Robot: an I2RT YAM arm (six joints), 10 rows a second.
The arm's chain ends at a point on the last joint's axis. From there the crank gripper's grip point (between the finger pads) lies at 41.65 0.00 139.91 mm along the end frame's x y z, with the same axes.
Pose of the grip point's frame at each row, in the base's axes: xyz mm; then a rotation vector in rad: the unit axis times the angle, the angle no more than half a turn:
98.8 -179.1 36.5 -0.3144 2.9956 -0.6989
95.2 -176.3 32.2 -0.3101 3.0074 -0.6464
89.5 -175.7 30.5 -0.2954 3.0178 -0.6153
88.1 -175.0 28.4 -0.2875 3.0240 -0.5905
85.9 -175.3 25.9 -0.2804 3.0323 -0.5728
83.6 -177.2 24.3 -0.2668 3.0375 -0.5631
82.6 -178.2 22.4 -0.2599 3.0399 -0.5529
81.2 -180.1 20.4 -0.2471 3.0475 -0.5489
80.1 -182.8 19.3 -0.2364 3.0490 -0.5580
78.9 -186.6 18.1 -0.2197 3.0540 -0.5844
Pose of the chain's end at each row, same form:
126.4 -109.9 162.0 -0.3144 2.9956 -0.6989
123.3 -111.6 160.0 -0.3101 3.0074 -0.6464
118.5 -113.9 159.5 -0.2954 3.0178 -0.6153
117.6 -115.5 158.4 -0.2875 3.0240 -0.5905
116.3 -117.5 156.5 -0.2804 3.0323 -0.5728
114.6 -120.6 155.2 -0.2668 3.0375 -0.5631
113.8 -122.6 153.7 -0.2599 3.0399 -0.5529
113.5 -125.2 151.8 -0.2471 3.0475 -0.5489
112.9 -127.4 150.3 -0.2364 3.0490 -0.5580
113.1 -129.5 148.0 -0.2197 3.0540 -0.5844

